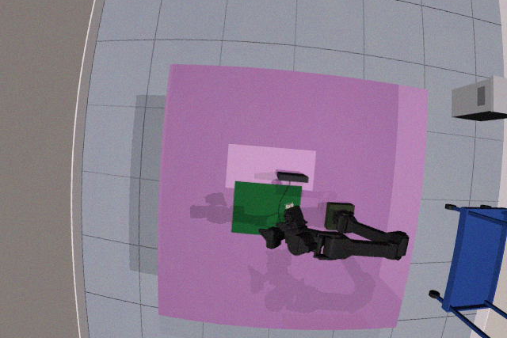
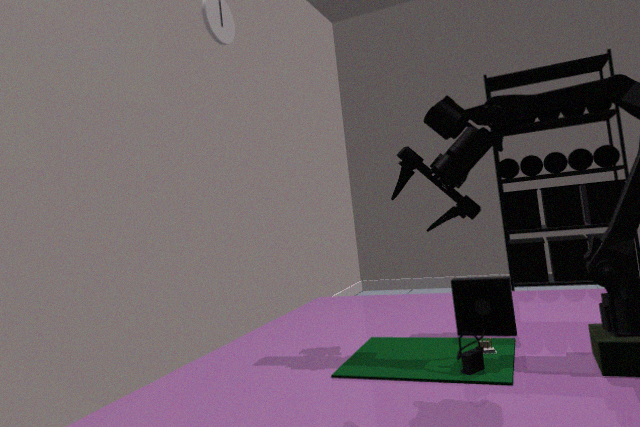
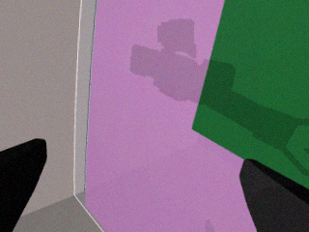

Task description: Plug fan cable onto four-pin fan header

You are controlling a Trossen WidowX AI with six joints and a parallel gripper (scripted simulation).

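My gripper tip is now 80 mm past the fan plug, 100 mm to the right of it and 250 mm above it. From my gripper tip the other things lie so: green board: 10 mm to the left, 290 mm below; then black fan: 120 mm behind, 130 mm to the right, 210 mm below.
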